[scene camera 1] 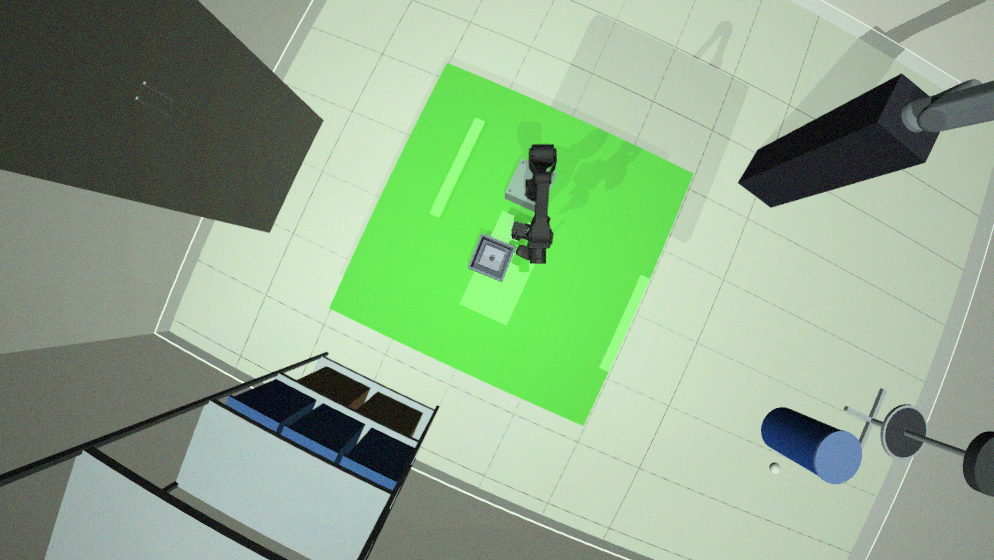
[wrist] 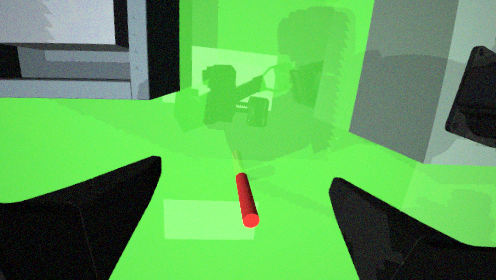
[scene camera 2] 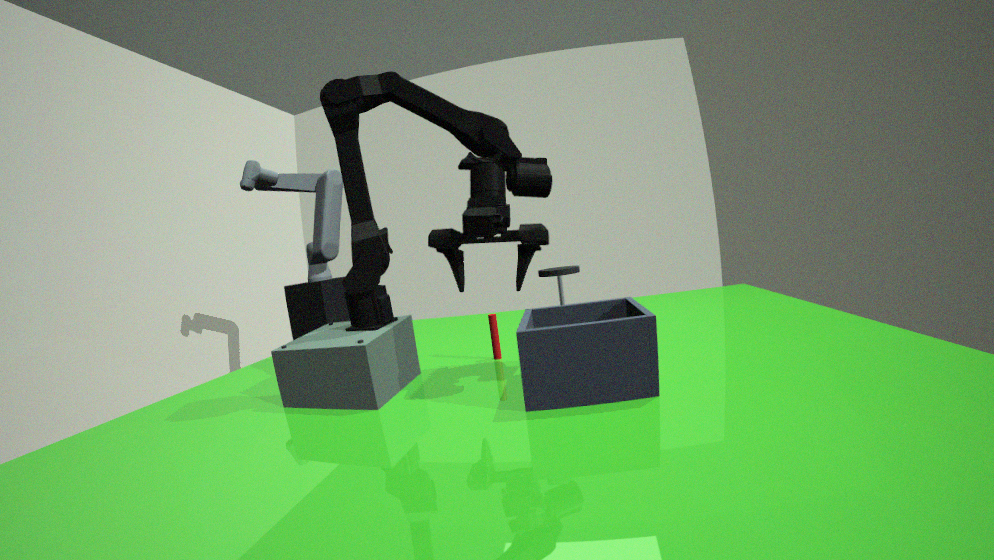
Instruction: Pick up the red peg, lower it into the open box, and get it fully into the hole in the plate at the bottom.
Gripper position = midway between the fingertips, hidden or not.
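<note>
Dark grey box visible at (scene camera 1: 484, 239) and (wrist: 150, 70). Red peg at (wrist: 250, 217). My gripper at (scene camera 2: 489, 291) and (wrist: 249, 175).
</note>
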